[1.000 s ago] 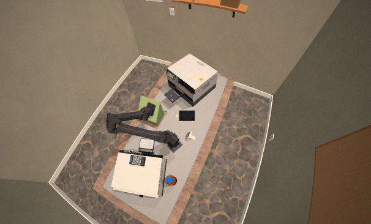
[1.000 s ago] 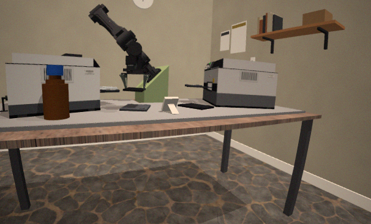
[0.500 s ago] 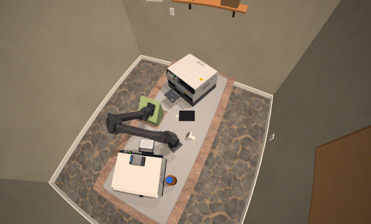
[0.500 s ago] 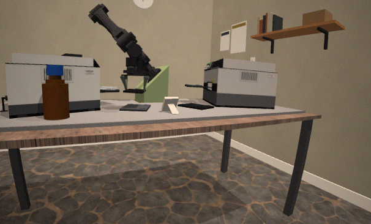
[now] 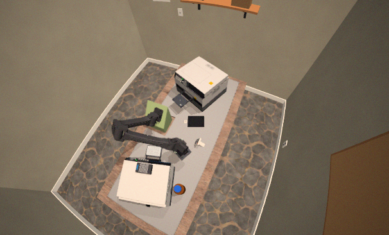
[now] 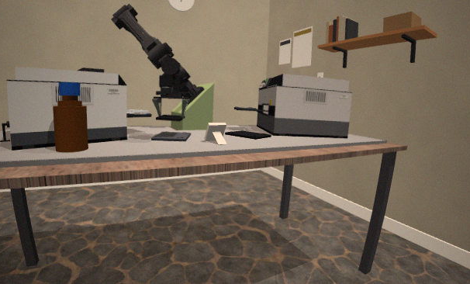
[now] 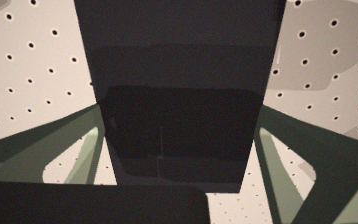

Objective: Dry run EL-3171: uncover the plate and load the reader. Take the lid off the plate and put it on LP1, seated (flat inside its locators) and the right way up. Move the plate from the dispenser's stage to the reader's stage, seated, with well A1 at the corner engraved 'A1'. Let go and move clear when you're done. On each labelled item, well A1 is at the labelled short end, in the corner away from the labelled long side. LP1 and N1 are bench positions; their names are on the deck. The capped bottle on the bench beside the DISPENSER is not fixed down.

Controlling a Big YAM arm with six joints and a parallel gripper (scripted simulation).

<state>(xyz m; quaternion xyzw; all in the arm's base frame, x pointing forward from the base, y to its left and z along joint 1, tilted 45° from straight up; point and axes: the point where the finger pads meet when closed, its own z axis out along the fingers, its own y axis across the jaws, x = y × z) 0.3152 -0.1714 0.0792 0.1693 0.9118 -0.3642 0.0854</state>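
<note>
The grey pad is 1 cm to the left of my hand and 7 cm below it. From my hand the other things lie so: lidded white well plate (19 cm behind, 13 cm to the right, 1 cm above); then black pad (33 cm to the left, 7 cm below); then dark lid (right at my hand).
</note>
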